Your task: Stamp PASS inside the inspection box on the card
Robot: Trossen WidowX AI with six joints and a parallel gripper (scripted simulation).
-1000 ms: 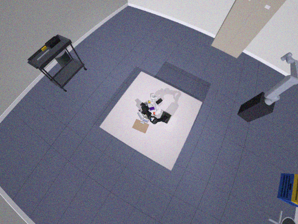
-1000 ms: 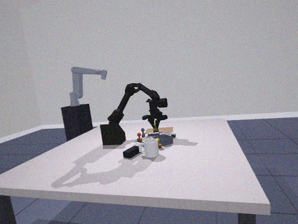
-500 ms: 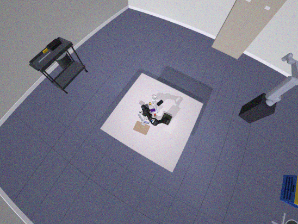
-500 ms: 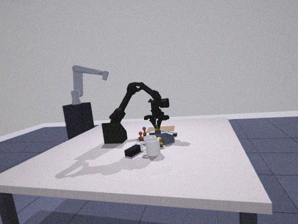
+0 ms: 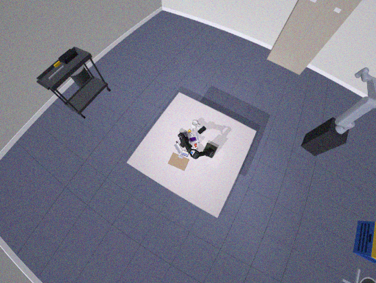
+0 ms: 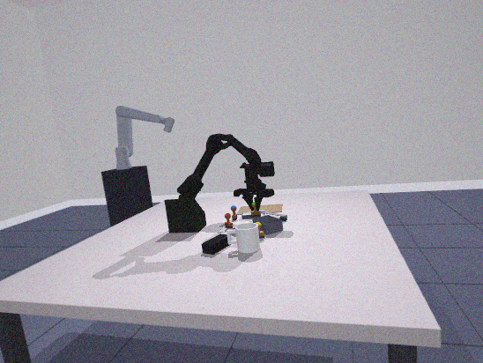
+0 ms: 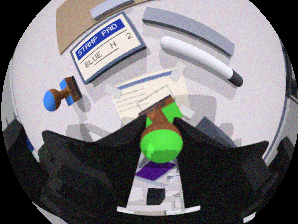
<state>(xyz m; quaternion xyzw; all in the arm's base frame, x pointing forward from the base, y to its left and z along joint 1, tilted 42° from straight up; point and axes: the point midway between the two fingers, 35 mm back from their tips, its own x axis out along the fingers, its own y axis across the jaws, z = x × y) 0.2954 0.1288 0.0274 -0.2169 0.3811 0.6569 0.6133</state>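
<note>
Right now my gripper tip is 10 mm past the cream card and 50 mm above it. From my gripper tip the other things lie so: red-knobbed stamp 100 mm behind, 80 mm to the right, 30 mm below; then grey bar 60 mm ahead, 100 mm to the left, 50 mm below; then marker 90 mm ahead, 40 mm to the left, 40 mm below.
</note>
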